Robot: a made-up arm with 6 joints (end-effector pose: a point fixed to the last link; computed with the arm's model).
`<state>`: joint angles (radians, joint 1 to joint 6).
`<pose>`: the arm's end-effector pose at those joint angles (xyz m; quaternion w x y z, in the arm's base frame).
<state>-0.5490 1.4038 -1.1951 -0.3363 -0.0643 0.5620</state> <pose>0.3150 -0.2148 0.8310 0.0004 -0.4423 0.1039 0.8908</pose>
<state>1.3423 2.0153 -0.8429 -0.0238 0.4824 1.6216</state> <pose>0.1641 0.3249 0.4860 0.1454 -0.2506 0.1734 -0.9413</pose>
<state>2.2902 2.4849 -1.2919 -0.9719 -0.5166 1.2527</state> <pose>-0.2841 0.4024 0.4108 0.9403 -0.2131 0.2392 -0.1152</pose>
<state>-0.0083 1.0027 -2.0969 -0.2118 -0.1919 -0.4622</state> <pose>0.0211 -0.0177 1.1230 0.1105 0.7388 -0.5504 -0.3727</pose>
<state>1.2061 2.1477 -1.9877 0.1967 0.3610 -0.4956</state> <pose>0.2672 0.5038 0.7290 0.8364 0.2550 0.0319 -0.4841</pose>
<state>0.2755 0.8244 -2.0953 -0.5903 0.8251 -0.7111</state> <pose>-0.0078 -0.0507 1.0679 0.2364 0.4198 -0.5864 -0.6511</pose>
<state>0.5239 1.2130 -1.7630 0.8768 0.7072 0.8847</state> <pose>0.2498 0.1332 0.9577 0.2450 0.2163 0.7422 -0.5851</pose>
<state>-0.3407 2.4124 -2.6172 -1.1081 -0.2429 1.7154</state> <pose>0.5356 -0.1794 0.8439 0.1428 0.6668 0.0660 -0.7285</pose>
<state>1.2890 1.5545 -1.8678 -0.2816 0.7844 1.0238</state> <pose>0.1996 0.3345 0.9149 0.5108 0.1953 0.3958 -0.7378</pose>
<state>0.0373 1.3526 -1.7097 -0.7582 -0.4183 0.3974</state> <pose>0.3072 0.0181 1.0351 0.3824 0.6830 -0.3082 -0.5407</pose>
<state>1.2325 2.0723 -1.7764 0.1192 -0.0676 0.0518</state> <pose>0.2646 0.5019 0.7282 0.7060 0.3367 0.2375 -0.5760</pose>
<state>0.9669 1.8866 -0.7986 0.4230 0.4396 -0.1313</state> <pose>0.2586 0.2709 0.5111 0.6022 -0.2587 0.1359 -0.7429</pose>
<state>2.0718 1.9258 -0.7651 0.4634 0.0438 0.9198</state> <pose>-0.0741 0.3501 0.4904 0.5995 -0.2813 0.2516 -0.7058</pose>
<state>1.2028 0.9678 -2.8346 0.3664 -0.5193 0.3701</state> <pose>0.0152 -0.2384 1.0628 0.0068 0.7855 0.5554 0.2730</pose>
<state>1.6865 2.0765 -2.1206 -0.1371 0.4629 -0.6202</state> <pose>0.0245 0.5371 0.8089 0.9102 0.3596 -0.0854 -0.1870</pose>
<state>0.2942 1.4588 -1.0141 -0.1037 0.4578 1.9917</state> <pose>0.3673 0.0656 0.6980 0.3320 -0.1731 -0.5173 0.7695</pose>
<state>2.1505 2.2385 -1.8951 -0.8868 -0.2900 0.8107</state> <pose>-0.2574 0.5143 0.7156 0.9034 0.2435 0.3503 -0.0436</pose>
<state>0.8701 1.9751 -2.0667 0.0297 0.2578 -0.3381</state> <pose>0.3868 0.3639 0.8499 0.6794 0.4198 -0.0266 -0.6013</pose>
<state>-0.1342 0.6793 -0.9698 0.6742 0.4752 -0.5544</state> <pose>0.1808 -0.0303 0.8703 0.3355 0.4610 -0.0246 -0.8211</pose>
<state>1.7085 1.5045 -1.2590 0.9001 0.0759 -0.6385</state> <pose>0.0296 0.4207 0.7741 0.8270 0.2126 0.3378 -0.3960</pose>
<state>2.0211 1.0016 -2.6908 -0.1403 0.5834 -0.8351</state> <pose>0.1362 -0.0741 1.0946 0.4348 0.8656 0.1843 -0.1664</pose>
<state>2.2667 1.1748 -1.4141 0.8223 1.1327 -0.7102</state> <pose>-0.1249 0.2229 0.8726 0.9367 -0.0384 0.2677 0.2224</pose>
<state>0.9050 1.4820 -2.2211 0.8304 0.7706 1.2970</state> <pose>0.2126 0.2361 0.9937 0.2621 -0.0032 0.8423 -0.4709</pose>
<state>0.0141 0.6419 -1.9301 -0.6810 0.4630 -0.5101</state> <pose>-0.0896 -0.0288 1.0641 0.0737 0.4836 -0.6673 -0.5617</pose>
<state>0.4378 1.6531 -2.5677 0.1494 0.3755 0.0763</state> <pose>0.2912 0.0843 1.0730 0.3856 0.7119 0.0919 -0.5798</pose>
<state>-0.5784 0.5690 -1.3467 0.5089 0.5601 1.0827</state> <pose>0.0530 -0.0392 0.9489 0.0814 -0.7064 -0.3891 0.5857</pose>
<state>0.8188 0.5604 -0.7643 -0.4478 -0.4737 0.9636</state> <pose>0.1497 0.0933 0.9133 0.4963 0.6478 0.3932 -0.4235</pose>
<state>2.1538 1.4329 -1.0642 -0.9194 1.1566 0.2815</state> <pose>-0.0675 0.3380 0.7662 0.8805 0.1271 -0.3564 -0.2854</pose>
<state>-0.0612 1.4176 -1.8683 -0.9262 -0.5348 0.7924</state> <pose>0.2990 0.0040 1.0592 0.3991 0.7280 -0.2384 -0.5039</pose>
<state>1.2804 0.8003 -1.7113 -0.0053 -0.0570 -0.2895</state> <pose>0.0899 0.0305 1.0761 0.4578 0.8241 0.1680 -0.2881</pose>
